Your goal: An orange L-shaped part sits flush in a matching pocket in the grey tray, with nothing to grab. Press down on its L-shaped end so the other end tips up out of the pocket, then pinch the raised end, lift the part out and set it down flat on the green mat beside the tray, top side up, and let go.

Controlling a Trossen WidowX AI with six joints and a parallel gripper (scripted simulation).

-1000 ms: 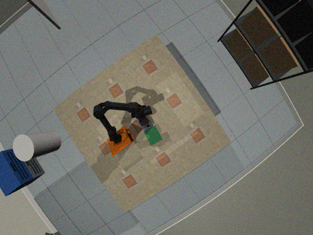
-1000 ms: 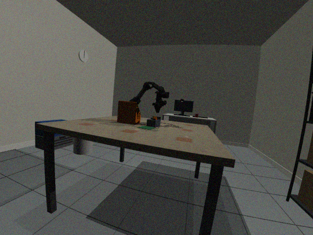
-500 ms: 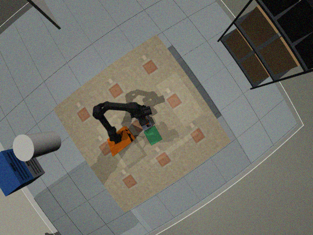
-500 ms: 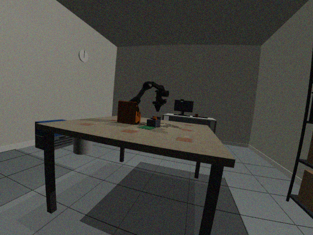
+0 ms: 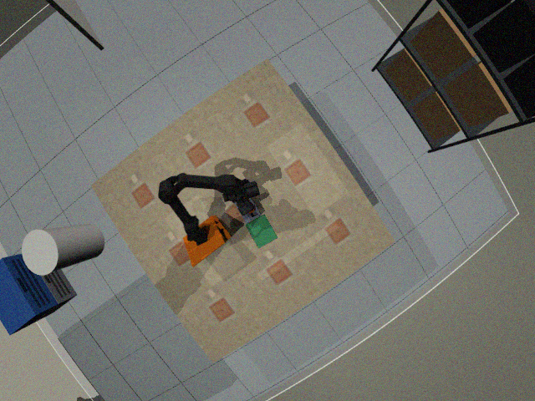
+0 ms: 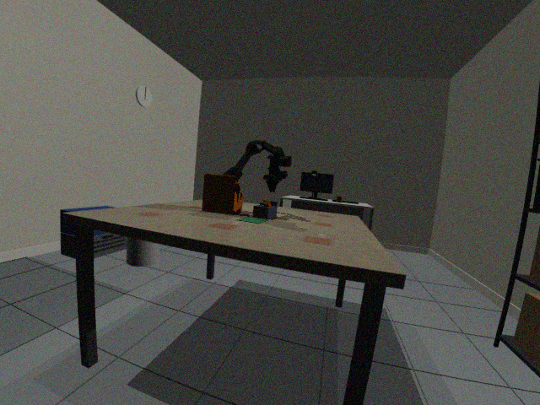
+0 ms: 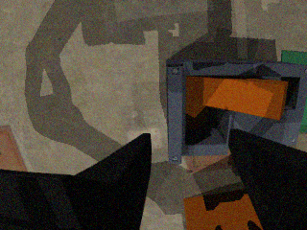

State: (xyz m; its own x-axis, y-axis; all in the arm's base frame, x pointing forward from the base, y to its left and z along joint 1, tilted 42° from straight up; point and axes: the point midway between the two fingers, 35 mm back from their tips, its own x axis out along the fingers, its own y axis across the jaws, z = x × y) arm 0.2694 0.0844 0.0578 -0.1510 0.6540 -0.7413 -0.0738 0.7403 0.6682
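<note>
My gripper tip is now 1 cm past the orange L-shaped part, 4 cm to the left of it and 10 cm above it. Round my gripper tip: green mat 22 cm to the right, 16 cm below.
</note>
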